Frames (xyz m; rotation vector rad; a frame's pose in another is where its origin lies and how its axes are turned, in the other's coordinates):
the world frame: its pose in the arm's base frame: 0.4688 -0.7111 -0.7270 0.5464 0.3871 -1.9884
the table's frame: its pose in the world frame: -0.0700 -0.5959 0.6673 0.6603 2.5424 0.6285
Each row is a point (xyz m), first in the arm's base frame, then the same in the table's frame.
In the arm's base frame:
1: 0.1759 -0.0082 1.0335
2: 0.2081 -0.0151 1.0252
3: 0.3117 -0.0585 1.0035
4: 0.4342 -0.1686 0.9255
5: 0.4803 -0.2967 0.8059
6: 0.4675 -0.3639 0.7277
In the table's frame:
1: 0.8194 -0.1867 -1.0985
2: 0.8424 -0.1681 -1.0817
3: 0.9067 -0.0890 -1.0299
4: 0.9461 0.0431 -0.9107
5: 0.9048 0.1465 -0.7677
6: 0.8491 0.1804 -0.6869

